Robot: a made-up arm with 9 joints. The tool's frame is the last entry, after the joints.
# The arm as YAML. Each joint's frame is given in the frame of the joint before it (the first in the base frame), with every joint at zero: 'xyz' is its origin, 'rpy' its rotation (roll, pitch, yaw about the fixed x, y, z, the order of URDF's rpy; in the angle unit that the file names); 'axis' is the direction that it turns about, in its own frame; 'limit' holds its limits. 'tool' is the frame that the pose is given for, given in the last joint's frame.
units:
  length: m
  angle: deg
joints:
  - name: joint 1
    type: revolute
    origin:
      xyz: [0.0, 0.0, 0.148]
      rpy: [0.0, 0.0, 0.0]
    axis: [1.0, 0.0, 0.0]
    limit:
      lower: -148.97
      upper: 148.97
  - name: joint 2
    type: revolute
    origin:
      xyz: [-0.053, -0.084, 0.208]
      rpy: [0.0, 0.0, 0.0]
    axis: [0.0, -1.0, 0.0]
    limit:
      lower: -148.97
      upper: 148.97
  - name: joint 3
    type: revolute
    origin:
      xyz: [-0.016, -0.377, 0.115]
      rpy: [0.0, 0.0, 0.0]
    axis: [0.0, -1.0, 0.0]
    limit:
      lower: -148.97
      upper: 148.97
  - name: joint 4
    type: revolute
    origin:
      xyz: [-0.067, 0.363, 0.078]
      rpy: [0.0, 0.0, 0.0]
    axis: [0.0, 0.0, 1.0]
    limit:
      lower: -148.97
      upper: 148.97
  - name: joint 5
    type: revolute
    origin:
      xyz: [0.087, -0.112, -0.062]
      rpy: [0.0, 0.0, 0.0]
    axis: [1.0, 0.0, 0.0]
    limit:
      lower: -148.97
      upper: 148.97
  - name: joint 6
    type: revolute
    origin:
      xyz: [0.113, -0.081, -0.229]
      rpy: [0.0, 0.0, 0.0]
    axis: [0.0, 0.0, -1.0]
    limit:
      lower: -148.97
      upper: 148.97
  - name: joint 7
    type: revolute
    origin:
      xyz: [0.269, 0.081, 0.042]
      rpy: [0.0, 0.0, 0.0]
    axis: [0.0, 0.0, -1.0]
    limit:
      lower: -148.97
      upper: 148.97
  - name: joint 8
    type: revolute
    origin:
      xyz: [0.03, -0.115, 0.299]
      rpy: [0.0, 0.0, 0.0]
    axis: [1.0, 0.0, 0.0]
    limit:
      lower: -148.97
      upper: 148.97
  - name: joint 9
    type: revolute
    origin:
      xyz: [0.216, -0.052, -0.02]
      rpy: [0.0, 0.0, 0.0]
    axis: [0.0, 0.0, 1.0]
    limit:
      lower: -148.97
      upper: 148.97
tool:
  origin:
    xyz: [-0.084, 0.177, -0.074]
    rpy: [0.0, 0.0, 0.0]
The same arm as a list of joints. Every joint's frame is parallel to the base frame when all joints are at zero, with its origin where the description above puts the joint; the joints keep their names.
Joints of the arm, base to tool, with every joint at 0 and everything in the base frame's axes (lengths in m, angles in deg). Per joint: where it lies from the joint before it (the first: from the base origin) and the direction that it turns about. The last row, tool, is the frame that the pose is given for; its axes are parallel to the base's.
joint 1: axis +x origin 0 0 0.148
joint 2: axis -y origin -0.053 -0.084 0.208
joint 3: axis -y origin -0.016 -0.377 0.115
joint 4: axis +z origin -0.067 0.363 0.078
joint 5: axis +x origin 0.087 -0.112 -0.062
joint 6: axis -z origin 0.113 -0.081 -0.229
joint 7: axis -z origin 0.269 0.081 0.042
joint 8: axis +x origin 0.03 -0.115 0.299
joint 9: axis +z origin 0.216 -0.052 -0.02
tool: origin -0.084 0.177 -0.074
Joint limits (deg, base to tool): -148.97..148.97 -148.97..148.97 -148.97..148.97 -148.97..148.97 -148.97..148.97 -148.97..148.97 -148.97..148.97 -148.97..148.97 -148.97..148.97

